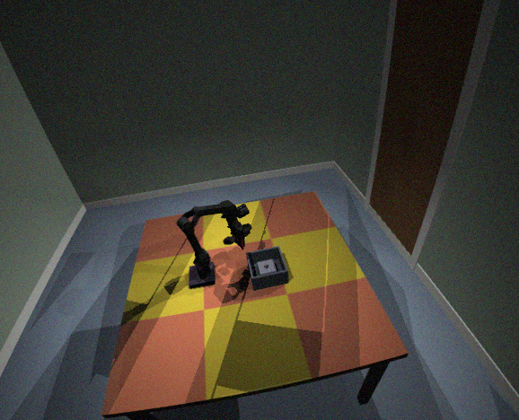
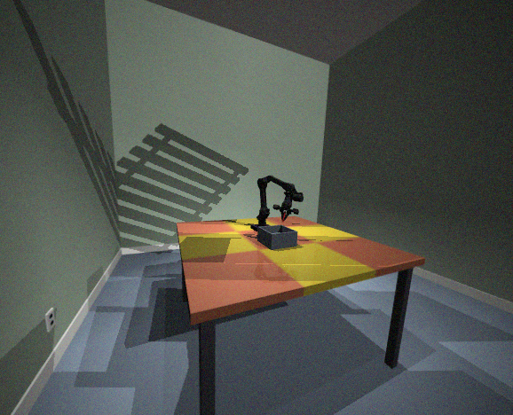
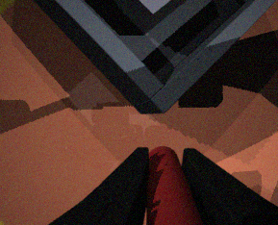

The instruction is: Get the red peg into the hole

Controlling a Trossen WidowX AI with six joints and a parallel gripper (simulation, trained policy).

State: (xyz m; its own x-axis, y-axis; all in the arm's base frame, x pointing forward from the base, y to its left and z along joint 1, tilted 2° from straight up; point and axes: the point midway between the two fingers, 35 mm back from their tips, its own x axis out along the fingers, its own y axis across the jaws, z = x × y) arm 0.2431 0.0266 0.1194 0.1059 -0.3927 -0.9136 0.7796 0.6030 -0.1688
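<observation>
Right now the plate is 9 cm ahead of my gripper tip, 12 cm to the right of it and 8 cm below it. The rest, counted from my gripper tip: red peg: 1 cm to the left, 3 cm above; grey box: 9 cm ahead, 12 cm to the right, 10 cm below.
</observation>
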